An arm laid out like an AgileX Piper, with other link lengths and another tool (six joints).
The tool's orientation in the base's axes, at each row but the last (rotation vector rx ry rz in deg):
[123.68, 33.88, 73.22]
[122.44, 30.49, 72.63]
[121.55, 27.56, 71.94]
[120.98, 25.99, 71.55]
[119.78, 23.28, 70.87]
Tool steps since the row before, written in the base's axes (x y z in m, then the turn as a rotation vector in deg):
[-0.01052, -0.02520, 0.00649, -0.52, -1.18, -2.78]
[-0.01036, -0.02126, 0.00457, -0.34, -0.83, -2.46]
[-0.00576, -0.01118, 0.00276, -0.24, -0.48, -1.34]
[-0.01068, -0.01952, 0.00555, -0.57, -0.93, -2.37]
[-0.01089, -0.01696, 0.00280, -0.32, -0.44, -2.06]
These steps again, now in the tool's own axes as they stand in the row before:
[-0.01617, 0.02218, -0.00589, -2.75, -0.99, 0.91]
[-0.01469, 0.01847, -0.00480, -2.25, -1.03, 0.85]
[-0.00754, 0.01016, -0.00240, -1.27, -0.54, 0.42]
[-0.01290, 0.01842, -0.00447, -2.36, -0.90, 0.65]
[-0.01322, 0.01501, -0.00377, -1.76, -1.06, 0.57]

